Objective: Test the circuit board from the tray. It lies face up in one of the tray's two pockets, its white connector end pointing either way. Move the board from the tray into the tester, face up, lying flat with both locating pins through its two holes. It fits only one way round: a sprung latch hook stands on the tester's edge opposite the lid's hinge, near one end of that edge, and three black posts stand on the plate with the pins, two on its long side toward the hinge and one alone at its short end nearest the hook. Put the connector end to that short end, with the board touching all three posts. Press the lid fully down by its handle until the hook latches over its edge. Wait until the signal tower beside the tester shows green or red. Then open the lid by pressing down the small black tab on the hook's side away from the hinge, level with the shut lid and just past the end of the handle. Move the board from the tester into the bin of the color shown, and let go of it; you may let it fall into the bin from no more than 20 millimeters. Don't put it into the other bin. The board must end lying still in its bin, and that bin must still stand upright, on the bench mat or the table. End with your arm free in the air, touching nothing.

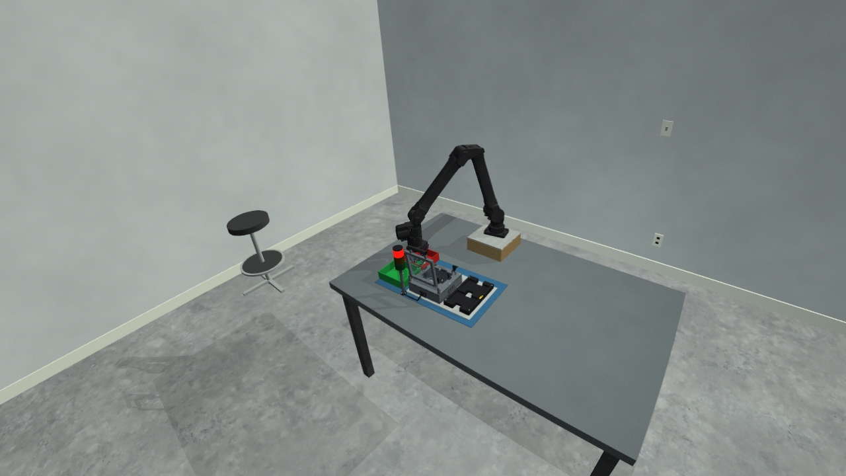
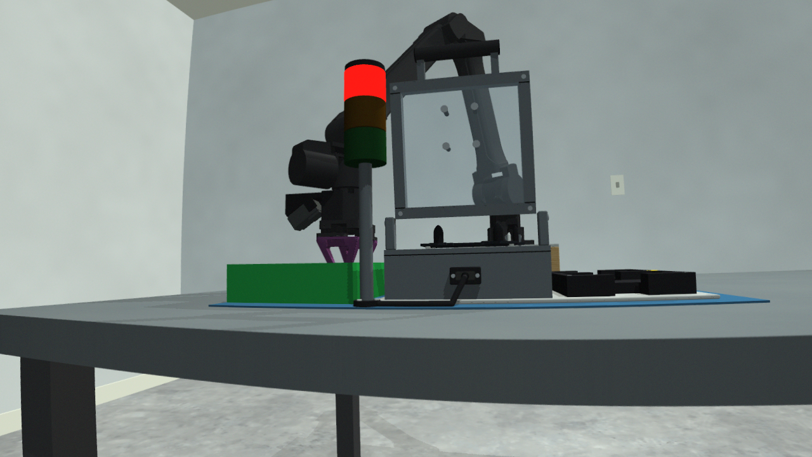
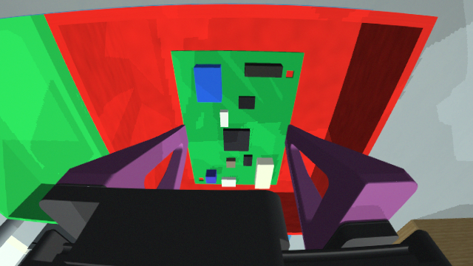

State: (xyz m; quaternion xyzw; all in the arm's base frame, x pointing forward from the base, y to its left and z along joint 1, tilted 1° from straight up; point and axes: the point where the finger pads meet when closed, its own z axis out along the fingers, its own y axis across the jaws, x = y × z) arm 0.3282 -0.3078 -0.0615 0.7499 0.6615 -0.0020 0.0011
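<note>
Right now my hand is 1 cm above the red bin. Round my hand: green circuit board: right at my hand; green bin: 15 cm ahead, 2 cm to the right, 1 cm below; black tester plate: 14 cm ahead, 19 cm to the left, 5 cm above.
</note>
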